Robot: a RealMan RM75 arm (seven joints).
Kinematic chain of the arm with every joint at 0, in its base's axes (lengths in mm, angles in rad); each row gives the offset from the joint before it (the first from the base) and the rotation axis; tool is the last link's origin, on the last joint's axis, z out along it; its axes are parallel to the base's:
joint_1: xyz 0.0 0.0 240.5 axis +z
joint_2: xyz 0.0 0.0 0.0 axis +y
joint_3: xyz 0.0 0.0 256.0 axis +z
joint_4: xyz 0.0 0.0 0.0 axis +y
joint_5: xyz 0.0 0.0 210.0 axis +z
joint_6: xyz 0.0 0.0 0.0 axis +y
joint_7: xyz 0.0 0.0 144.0 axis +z
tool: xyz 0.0 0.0 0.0
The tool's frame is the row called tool.
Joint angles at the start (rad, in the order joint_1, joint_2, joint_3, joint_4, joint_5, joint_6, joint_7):
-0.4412 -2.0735 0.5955 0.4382 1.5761 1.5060 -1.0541
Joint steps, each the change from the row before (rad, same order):
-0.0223 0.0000 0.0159 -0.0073 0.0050 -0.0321 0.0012
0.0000 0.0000 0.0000 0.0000 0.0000 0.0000 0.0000
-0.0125 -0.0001 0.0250 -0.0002 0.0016 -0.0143 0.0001
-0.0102 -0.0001 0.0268 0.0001 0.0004 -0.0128 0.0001
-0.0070 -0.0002 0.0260 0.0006 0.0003 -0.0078 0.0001
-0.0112 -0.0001 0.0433 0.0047 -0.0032 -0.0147 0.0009
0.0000 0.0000 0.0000 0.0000 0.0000 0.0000 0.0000
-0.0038 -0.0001 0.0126 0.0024 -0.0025 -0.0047 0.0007
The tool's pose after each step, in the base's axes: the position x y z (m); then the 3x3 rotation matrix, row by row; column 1 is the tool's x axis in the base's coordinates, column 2 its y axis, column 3 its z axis. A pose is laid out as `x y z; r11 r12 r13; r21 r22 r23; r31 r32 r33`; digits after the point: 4 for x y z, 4 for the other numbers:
-0.2816 0.3311 0.0129; 0.6139 0.5801 0.5353; 0.1194 -0.7386 0.6635; 0.7803 -0.3434 -0.5227
-0.2816 0.3311 0.0129; 0.6139 0.5801 0.5353; 0.1194 -0.7386 0.6635; 0.7803 -0.3434 -0.5227
-0.2774 0.3345 0.0087; 0.6291 0.5646 0.5342; 0.1248 -0.7517 0.6475; 0.7672 -0.3407 -0.5434
-0.2736 0.3371 0.0045; 0.6440 0.5491 0.5327; 0.1300 -0.7647 0.6311; 0.7539 -0.3371 -0.5639
-0.2704 0.3383 0.0005; 0.6570 0.5336 0.5326; 0.1344 -0.7780 0.6137; 0.7418 -0.3316 -0.5828
-0.2651 0.3409 -0.0049; 0.6793 0.5068 0.5308; 0.1357 -0.7975 0.5878; 0.7212 -0.3273 -0.6106
-0.2651 0.3409 -0.0049; 0.6793 0.5068 0.5308; 0.1357 -0.7975 0.5878; 0.7212 -0.3273 -0.6106
-0.2632 0.3420 -0.0061; 0.6857 0.4982 0.5306; 0.1337 -0.8028 0.5810; 0.7155 -0.3275 -0.6171

